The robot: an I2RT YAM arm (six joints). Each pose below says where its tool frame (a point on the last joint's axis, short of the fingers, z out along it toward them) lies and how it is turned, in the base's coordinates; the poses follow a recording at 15 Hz.
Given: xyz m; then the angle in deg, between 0 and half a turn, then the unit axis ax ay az.
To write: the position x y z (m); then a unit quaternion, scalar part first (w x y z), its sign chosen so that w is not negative. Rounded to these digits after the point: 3 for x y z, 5 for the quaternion.
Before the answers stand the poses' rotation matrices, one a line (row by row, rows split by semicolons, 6 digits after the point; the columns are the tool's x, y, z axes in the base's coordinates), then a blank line. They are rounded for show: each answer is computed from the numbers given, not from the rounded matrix.
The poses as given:
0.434 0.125 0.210 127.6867 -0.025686 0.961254 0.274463
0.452 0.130 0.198 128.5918 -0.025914 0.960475 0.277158
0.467 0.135 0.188 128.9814 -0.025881 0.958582 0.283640
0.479 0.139 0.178 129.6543 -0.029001 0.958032 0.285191
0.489 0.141 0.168 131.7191 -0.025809 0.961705 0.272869
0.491 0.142 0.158 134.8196 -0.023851 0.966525 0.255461
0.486 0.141 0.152 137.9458 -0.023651 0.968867 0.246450
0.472 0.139 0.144 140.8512 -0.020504 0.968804 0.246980
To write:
-0.610280 -0.256986 0.749344; 0.177415 0.877554 0.445446; -0.772063 0.404792 -0.489961
-0.622677 -0.257045 0.739054; 0.176214 0.874177 0.452507; -0.762379 0.411998 -0.499036
-0.627977 -0.260903 0.733195; 0.180072 0.867848 0.463049; -0.757112 0.422812 -0.498007
-0.636776 -0.265085 0.724048; 0.174057 0.865385 0.469908; -0.751146 0.425252 -0.504917
-0.664370 -0.245012 0.706103; 0.162336 0.874883 0.456318; -0.729561 0.417790 -0.541472
-0.703907 -0.220508 0.675197; 0.141904 0.887769 0.437869; -0.695973 0.404032 -0.593616
-0.741537 -0.205009 0.638823; 0.125151 0.893189 0.431914; -0.659136 0.400230 -0.636676
-0.774763 -0.191197 0.602650; 0.120658 0.890949 0.437780; -0.620632 0.411890 -0.667205

0.434 0.125 0.210 0.44083 -0.02306 0.86281 0.24636
0.452 0.130 0.198 0.43372 -0.02335 0.86543 0.24973
0.467 0.135 0.188 0.43066 -0.02336 0.86513 0.25599
0.479 0.139 0.178 0.42535 -0.02625 0.86705 0.25811
0.489 0.141 0.168 0.40897 -0.02355 0.87760 0.24901
0.491 0.142 0.158 0.38414 -0.02202 0.89237 0.23586
0.486 0.141 0.152 0.35881 -0.02208 0.90435 0.23004
0.472 0.139 0.144 0.33503 -0.01932 0.91281 0.23271

